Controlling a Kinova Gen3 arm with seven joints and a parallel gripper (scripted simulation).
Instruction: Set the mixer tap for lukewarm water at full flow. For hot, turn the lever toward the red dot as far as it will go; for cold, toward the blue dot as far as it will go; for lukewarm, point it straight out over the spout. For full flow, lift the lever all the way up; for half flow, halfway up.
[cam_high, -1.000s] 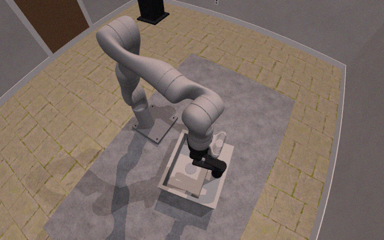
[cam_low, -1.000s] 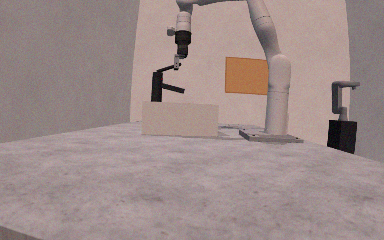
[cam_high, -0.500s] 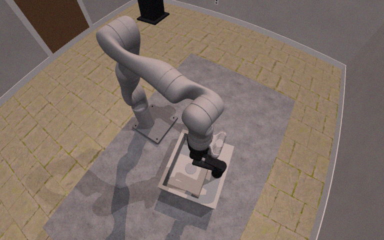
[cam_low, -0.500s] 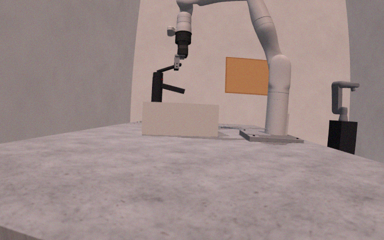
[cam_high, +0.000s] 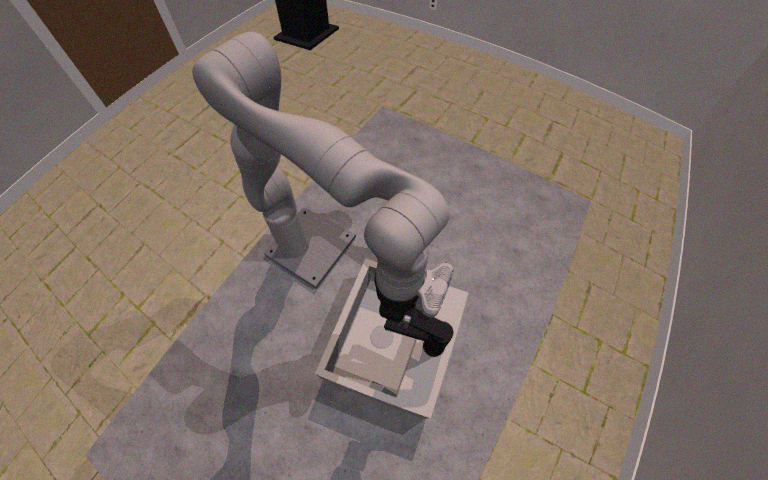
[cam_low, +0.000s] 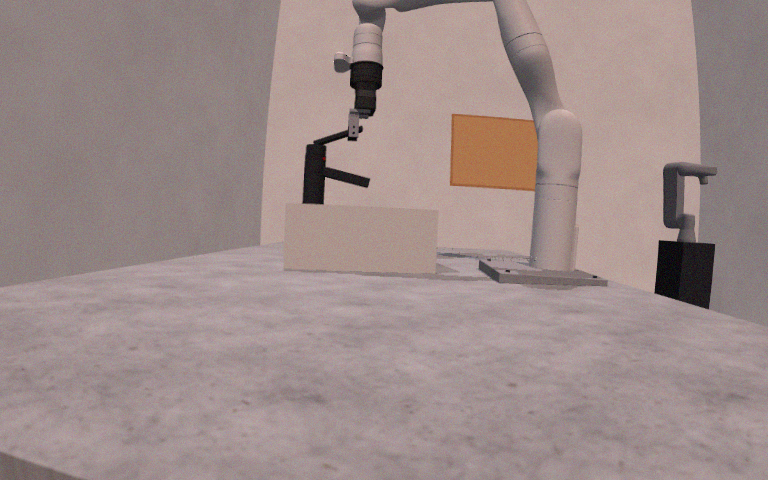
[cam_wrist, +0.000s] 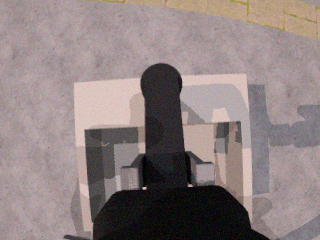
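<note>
Right now the lever is 3 cm ahead of my hand, 1 cm to the left of it and 1 cm below it. From my hand the other things lie so: black mixer tap 6 cm ahead, 1 cm to the left, 7 cm below; sink basin 4 cm behind, 1 cm to the right, 26 cm below.
</note>
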